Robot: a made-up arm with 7 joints.
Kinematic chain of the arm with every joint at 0, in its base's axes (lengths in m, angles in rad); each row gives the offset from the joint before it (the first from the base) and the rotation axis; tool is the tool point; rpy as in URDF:
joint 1: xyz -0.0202 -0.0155 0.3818 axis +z
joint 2: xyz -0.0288 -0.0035 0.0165 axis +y
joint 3: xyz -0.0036 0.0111 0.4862 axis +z
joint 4: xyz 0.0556 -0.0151 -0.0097 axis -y
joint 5: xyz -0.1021 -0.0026 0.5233 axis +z
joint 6: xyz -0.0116 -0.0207 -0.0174 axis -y
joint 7: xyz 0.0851 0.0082 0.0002 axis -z
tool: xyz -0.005 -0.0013 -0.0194 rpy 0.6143 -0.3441 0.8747
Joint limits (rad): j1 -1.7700..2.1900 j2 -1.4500..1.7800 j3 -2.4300..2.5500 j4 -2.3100..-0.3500 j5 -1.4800..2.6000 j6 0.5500..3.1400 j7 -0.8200..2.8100
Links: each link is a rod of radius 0.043 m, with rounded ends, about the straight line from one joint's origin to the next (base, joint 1, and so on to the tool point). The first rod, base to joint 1, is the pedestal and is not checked.
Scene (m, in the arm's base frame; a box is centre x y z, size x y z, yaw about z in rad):
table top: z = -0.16
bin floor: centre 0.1 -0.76 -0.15 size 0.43 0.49 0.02 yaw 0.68
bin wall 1: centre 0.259 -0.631 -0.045 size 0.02 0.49 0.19 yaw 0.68
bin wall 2: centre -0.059 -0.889 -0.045 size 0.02 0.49 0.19 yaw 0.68
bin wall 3: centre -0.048 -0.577 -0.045 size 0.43 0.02 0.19 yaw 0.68
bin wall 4: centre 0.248 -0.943 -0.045 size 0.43 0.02 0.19 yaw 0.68
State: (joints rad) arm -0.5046 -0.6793 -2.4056 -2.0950 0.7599 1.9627 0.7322
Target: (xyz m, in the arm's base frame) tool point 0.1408 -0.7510 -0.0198
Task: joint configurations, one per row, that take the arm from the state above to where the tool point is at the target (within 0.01 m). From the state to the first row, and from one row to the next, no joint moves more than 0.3 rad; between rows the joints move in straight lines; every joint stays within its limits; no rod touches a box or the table.
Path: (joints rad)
1: -0.2457 -0.7632 -2.3661 -2.0592 0.7542 1.9625 0.7347
2: 0.0132 -0.8470 -2.3266 -2.0235 0.7486 1.9623 0.7373
3: 0.2721 -0.9309 -2.2872 -1.9877 0.7429 1.9620 0.7398
4: 0.5310 -1.0147 -2.2477 -1.9519 0.7373 1.9618 0.7424
5: 0.7899 -1.0986 -2.2082 -1.9162 0.7316 1.9616 0.7449
6: 1.0488 -1.1824 -2.1687 -1.8804 0.7259 1.9614 0.7475
7: 1.1742 -1.4500 -2.3351 -1.6723 0.7169 1.9997 0.7508

